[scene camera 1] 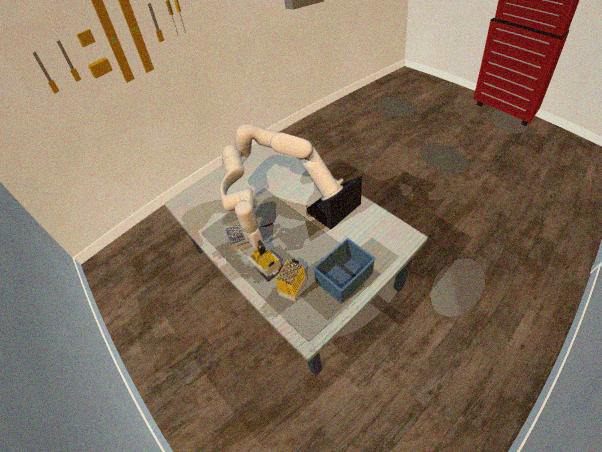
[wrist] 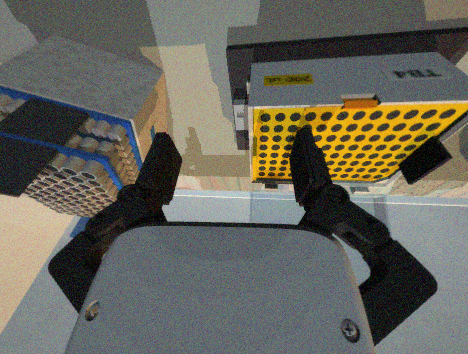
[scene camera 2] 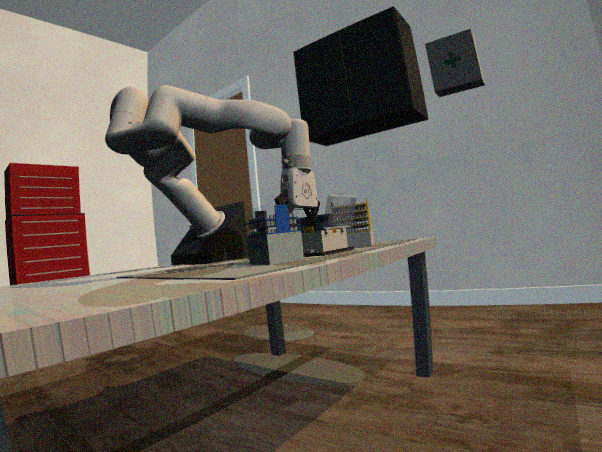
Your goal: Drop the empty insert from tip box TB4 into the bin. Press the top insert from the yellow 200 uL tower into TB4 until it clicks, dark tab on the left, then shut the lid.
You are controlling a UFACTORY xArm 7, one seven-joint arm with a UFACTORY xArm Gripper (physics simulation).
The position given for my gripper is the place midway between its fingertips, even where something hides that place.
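Yellow insert (wrist: 358, 144) resting on tip box TB4 (scene camera 1: 272, 271). Clear lid (scene camera 2: 339, 211). Wrist view too, clear lid (wrist: 279, 206). Grey mat (scene camera 1: 288, 235). Also grey mat (scene camera 2: 240, 268). Wrist view as well, grey mat (wrist: 191, 49). My gripper (scene camera 2: 300, 232) is open and touches a blue-trimmed tip tower. In the wrist view too, my gripper (wrist: 232, 144).
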